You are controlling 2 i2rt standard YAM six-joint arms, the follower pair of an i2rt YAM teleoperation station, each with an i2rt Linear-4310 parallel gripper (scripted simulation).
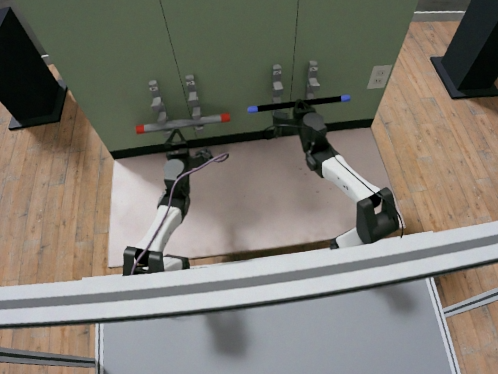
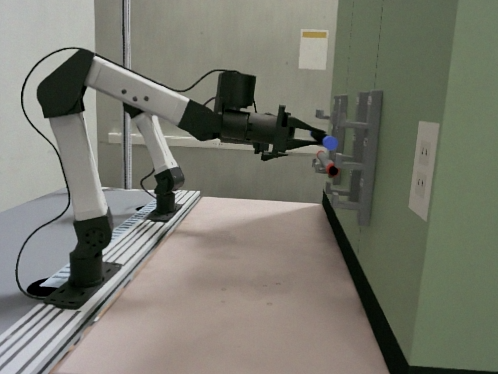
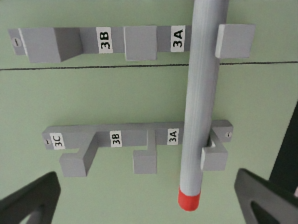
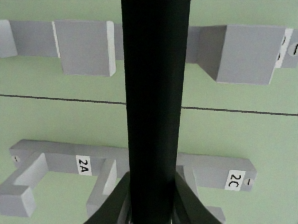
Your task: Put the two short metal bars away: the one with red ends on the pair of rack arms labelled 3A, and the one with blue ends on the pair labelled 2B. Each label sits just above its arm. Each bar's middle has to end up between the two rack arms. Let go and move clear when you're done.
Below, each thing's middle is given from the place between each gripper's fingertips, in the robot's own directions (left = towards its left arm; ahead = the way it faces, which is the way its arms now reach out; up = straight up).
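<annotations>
Red-ended grey bar point(image 1: 225, 117): my left gripper is 60 mm above it and 120 mm short of it. Counted from my left hand, the outlet plate point(image 2: 427, 131) is 170 mm ahead, 720 mm to the right and 30 mm above, and the blue-ended black bar point(image 4: 154, 46) is 70 mm ahead, 400 mm to the right and 40 mm above.
The blue-ended black bar is where my right hand is, right at it. Counted from my right hand, the red-ended grey bar is 60 mm ahead, 400 mm to the left and 100 mm below; the outlet plate is 100 mm ahead, 320 mm to the right and 10 mm below.
</annotations>
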